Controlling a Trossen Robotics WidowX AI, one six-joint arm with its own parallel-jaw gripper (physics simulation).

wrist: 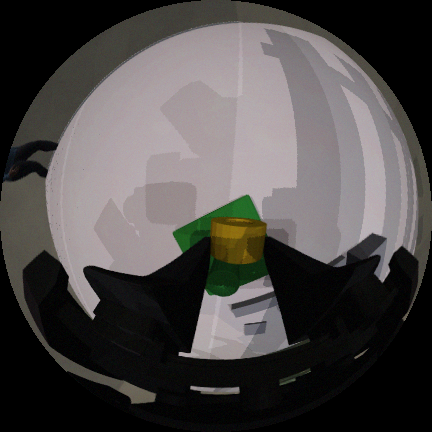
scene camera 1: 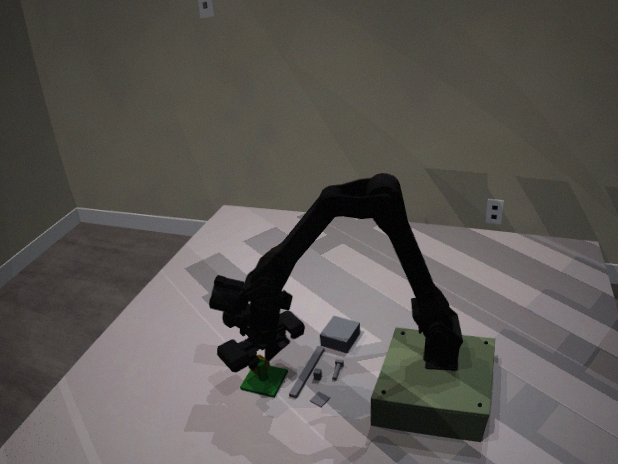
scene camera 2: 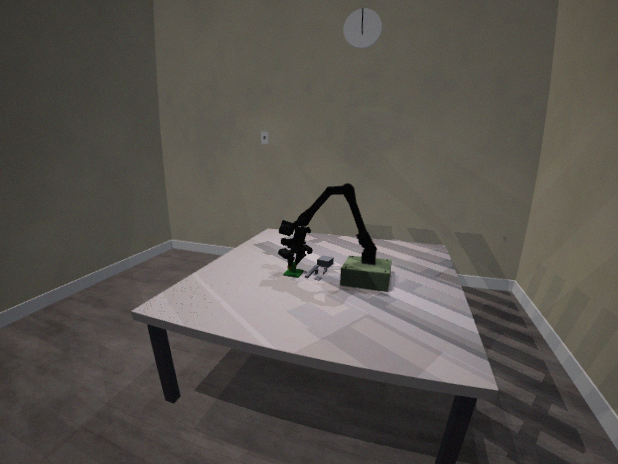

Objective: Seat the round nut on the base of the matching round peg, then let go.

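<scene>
My gripper [scene camera 1: 259, 361] [wrist: 236, 242] is shut on the golden round nut [wrist: 238, 242], low over the green base plate [scene camera 1: 250, 388] [scene camera 2: 288, 273] [wrist: 241, 206]. In the wrist view the nut is seen nearly side-on, tilted between the fingertips, with its opening showing as a thin ellipse. The green round peg [scene camera 1: 263, 371] [wrist: 221, 284] stands on the plate. Its rounded top shows beside and below the nut in the wrist view, not through the nut's hole. In scene camera 1 the nut shows as orange slivers behind and beside the peg top. Whether they touch cannot be told.
A grey block [scene camera 1: 340, 332] [scene camera 2: 325, 261], a long grey bar [scene camera 1: 307, 372] [wrist: 253, 302], a small cube [scene camera 1: 317, 374], a bolt [scene camera 1: 338, 368] and a flat grey square [scene camera 1: 320, 398] lie between the plate and the green box [scene camera 1: 432, 420] [scene camera 2: 365, 277] under the arm.
</scene>
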